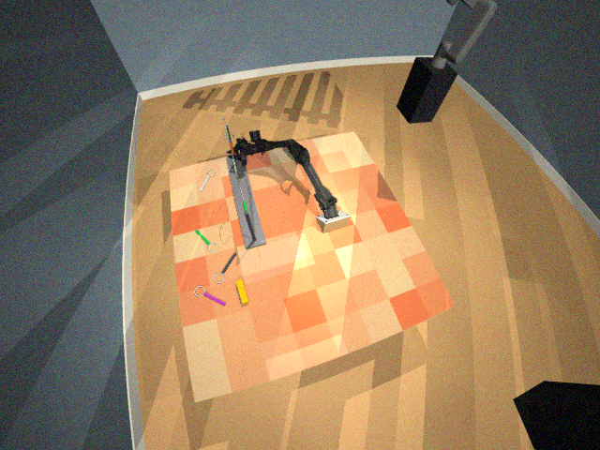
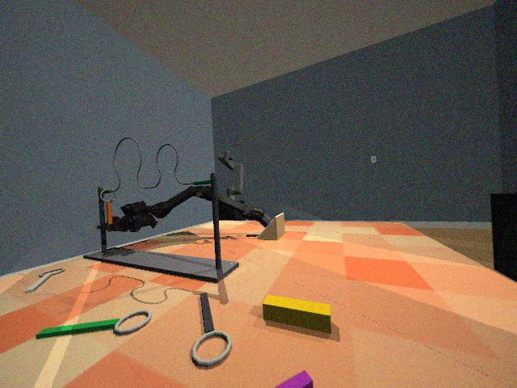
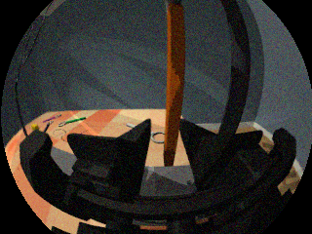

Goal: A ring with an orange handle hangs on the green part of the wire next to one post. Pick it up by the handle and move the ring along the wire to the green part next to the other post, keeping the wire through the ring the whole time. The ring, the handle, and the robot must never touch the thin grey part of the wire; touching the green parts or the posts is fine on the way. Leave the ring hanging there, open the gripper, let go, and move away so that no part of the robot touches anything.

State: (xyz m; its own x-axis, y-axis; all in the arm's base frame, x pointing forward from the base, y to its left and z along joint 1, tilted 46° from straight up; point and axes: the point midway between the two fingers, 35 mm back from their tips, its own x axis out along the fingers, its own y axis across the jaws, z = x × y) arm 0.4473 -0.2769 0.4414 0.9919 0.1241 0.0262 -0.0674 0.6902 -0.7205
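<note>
The ring with orange handle lies 4 cm behind my gripper tip and 8 cm above it. Also, from my gripper tip: yellow block 3 cm ahead, 78 cm to the left, 11 cm below.
</note>
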